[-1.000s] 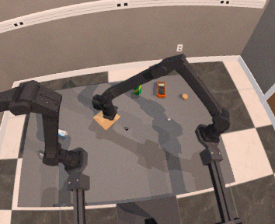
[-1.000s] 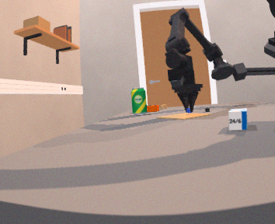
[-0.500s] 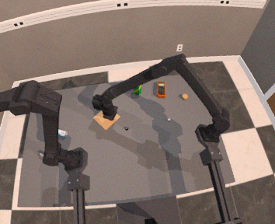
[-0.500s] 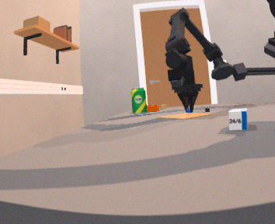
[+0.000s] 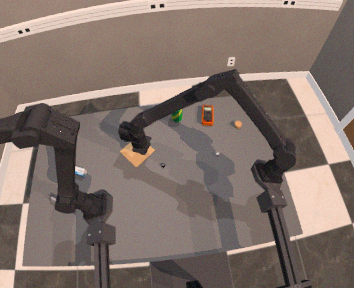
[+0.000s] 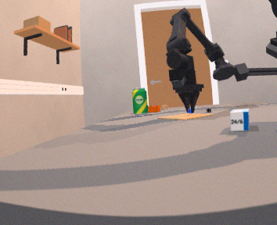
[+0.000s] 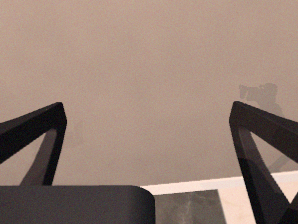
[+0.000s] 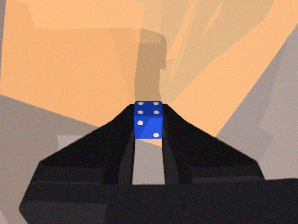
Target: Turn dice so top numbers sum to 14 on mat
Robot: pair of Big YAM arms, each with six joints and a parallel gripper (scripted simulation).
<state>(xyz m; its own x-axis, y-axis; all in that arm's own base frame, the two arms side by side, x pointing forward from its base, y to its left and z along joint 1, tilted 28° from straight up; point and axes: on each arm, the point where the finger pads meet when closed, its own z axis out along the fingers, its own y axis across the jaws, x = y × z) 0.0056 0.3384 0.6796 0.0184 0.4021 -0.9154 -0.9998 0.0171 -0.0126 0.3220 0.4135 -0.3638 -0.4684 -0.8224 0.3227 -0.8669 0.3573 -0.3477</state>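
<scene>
Right now my right hand is right at the blue die. From my right hand the other things lie so: mat: 2 cm ahead, 4 cm to the left, 2 cm below; then black die: 9 cm behind, 9 cm to the right, 1 cm below.
</scene>
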